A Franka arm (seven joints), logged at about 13 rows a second.
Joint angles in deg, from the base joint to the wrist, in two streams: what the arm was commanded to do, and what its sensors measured. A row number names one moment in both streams.
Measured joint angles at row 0:
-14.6, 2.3, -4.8, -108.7, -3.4, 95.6, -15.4
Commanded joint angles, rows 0 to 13:
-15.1, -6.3, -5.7, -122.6, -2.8, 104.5, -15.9
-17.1, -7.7, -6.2, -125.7, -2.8, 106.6, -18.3
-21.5, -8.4, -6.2, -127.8, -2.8, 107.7, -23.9
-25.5, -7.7, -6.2, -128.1, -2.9, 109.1, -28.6
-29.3, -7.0, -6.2, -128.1, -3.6, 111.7, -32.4
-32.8, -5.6, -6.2, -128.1, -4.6, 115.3, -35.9
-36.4, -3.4, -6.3, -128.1, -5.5, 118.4, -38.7
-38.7, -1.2, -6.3, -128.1, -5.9, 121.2, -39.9
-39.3, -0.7, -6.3, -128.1, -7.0, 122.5, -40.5
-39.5, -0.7, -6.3, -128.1, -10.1, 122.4, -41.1
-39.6, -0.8, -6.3, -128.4, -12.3, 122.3, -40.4
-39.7, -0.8, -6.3, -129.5, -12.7, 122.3, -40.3
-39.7, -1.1, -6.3, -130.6, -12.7, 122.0, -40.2
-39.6, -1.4, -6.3, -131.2, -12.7, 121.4, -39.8
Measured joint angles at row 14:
-39.3, 0.4, -7.0, -128.7, -11.6, 121.5, -40.8
